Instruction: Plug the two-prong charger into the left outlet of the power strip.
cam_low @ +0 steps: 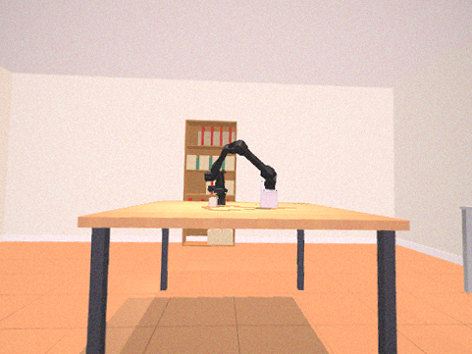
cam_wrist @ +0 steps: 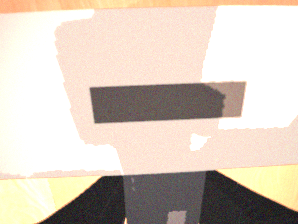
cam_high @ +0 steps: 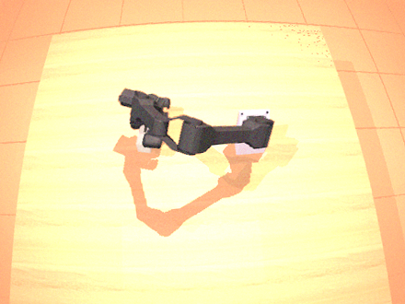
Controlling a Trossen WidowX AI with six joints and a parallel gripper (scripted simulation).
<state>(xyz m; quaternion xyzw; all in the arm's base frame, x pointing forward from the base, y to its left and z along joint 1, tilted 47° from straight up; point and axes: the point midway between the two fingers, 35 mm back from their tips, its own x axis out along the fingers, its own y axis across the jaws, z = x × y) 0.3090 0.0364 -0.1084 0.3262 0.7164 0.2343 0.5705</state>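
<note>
The dark grey charger lies 20 mm ahead of my gripper tip and 10 mm above it.
</note>
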